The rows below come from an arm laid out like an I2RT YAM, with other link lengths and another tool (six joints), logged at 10 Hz.
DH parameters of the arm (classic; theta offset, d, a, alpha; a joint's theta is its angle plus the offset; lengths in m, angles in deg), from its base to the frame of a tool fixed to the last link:
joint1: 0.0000 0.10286 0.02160 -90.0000
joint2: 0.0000 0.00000 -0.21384 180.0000
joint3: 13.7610 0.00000 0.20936 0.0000
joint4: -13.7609 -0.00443 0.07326 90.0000
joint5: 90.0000 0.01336 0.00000 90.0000
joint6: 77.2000 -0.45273 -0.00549 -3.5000
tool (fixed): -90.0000 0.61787 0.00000 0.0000
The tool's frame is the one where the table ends.
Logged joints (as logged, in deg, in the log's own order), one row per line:
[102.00 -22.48 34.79 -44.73 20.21 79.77]
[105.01 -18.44 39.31 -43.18 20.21 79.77]
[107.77 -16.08 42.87 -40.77 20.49 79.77]
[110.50 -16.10 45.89 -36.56 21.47 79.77]
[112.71 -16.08 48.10 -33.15 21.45 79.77]
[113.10 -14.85 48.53 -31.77 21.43 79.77]
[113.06 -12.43 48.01 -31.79 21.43 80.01]
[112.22 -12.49 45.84 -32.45 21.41 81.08]
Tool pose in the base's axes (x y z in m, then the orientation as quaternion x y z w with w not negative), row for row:
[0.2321 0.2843 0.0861 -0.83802 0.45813 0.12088 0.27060]
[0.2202 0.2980 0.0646 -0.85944 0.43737 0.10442 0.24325]
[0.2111 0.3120 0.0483 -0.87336 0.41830 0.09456 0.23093]
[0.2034 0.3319 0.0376 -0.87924 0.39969 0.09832 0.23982]
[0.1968 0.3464 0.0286 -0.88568 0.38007 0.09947 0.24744]
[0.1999 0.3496 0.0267 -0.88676 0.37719 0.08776 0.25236]
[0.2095 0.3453 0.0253 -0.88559 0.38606 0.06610 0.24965]
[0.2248 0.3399 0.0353 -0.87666 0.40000 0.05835 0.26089]
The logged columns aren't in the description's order. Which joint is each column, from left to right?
Columns, left to right: joint2, joint5, joint1, joint4, joint6, joint3.
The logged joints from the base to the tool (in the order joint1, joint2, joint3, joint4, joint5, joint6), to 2 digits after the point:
[34.79 102.00 79.77 -44.73 -22.48 20.21]
[39.31 105.01 79.77 -43.18 -18.44 20.21]
[42.87 107.77 79.77 -40.77 -16.08 20.49]
[45.89 110.50 79.77 -36.56 -16.10 21.47]
[48.10 112.71 79.77 -33.15 -16.08 21.45]
[48.53 113.10 79.77 -31.77 -14.85 21.43]
[48.01 113.06 80.01 -31.79 -12.43 21.43]
[45.84 112.22 81.08 -32.45 -12.49 21.41]

